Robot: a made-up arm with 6 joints. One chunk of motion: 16 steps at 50 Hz.
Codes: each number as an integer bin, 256 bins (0 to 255) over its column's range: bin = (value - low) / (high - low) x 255, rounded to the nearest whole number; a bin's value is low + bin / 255 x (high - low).
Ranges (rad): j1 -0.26..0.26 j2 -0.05..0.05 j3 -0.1..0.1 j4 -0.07..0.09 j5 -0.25..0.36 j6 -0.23..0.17
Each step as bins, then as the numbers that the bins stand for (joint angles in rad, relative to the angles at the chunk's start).
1 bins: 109 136 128 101 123 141
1 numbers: -0.0377 0.0033 0.0004 -0.0066 0.0442 -0.0088
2 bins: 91 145 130 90 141 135
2 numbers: -0.0744 0.0069 0.0020 -0.0135 0.0873 -0.0182
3 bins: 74 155 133 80 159 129
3 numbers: -0.1091 0.0108 0.0043 -0.0198 0.1304 -0.0276
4 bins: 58 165 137 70 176 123
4 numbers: -0.1417 0.0147 0.0075 -0.0261 0.1710 -0.0371
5 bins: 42 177 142 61 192 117
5 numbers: -0.1744 0.0194 0.0114 -0.0317 0.2093 -0.0465
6 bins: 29 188 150 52 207 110
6 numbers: -0.2009 0.0237 0.0176 -0.0374 0.2452 -0.0575
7 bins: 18 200 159 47 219 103
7 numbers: -0.2233 0.0284 0.0247 -0.0405 0.2739 -0.0684
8 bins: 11 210 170 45 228 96
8 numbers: -0.2376 0.0324 0.0333 -0.0418 0.2954 -0.0794
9 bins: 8 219 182 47 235 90
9 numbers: -0.2437 0.0359 0.0427 -0.0405 0.3122 -0.0888
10 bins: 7 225 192 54 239 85
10 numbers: -0.2457 0.0382 0.0506 -0.0361 0.3217 -0.0967
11 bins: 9 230 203 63 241 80
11 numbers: -0.2416 0.0402 0.0592 -0.0305 0.3265 -0.1045
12 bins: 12 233 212 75 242 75
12 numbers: -0.2355 0.0414 0.0663 -0.0229 0.3289 -0.1124
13 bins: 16 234 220 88 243 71
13 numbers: -0.2274 0.0418 0.0725 -0.0148 0.3313 -0.1186
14 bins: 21 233 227 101 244 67
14 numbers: -0.2172 0.0414 0.0780 -0.0066 0.3337 -0.1249
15 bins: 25 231 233 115 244 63
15 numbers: -0.2090 0.0406 0.0827 0.0022 0.3337 -0.1312
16 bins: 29 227 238 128 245 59
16 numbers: -0.2009 0.0390 0.0867 0.0103 0.3361 -0.1375
